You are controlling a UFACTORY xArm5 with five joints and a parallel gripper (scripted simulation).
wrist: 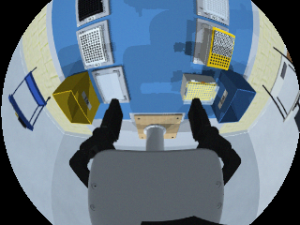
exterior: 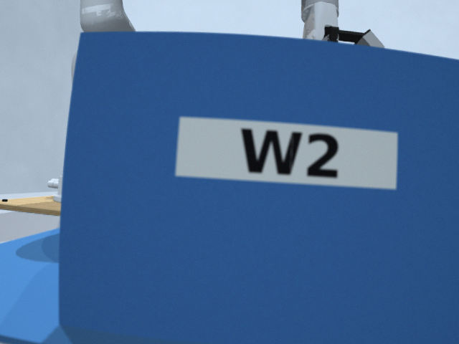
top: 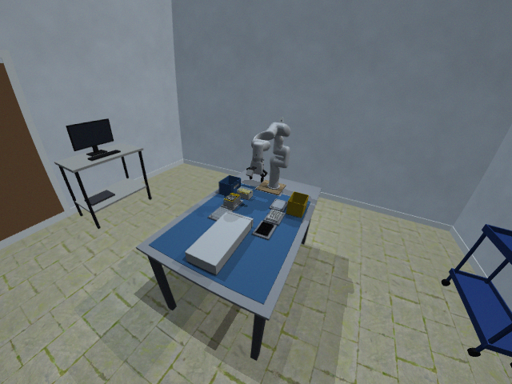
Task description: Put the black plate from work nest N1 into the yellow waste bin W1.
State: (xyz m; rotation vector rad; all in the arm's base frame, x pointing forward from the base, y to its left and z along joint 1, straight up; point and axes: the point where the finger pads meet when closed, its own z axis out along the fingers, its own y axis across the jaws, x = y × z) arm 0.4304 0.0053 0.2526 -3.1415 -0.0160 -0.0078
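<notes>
Now: hand 24 cm above the black plate, 23 cm short of it and 19 cm to the right of it. The rest, counted from my hand: grey work nest (25 cm below, 23 cm ahead, 19 cm to the left); yellow waste bin W1 (32 cm to the left, 22 cm below, 14 cm behind); yellow-topped rack (20 cm below, 19 cm to the right, 4 cm ahead).
</notes>
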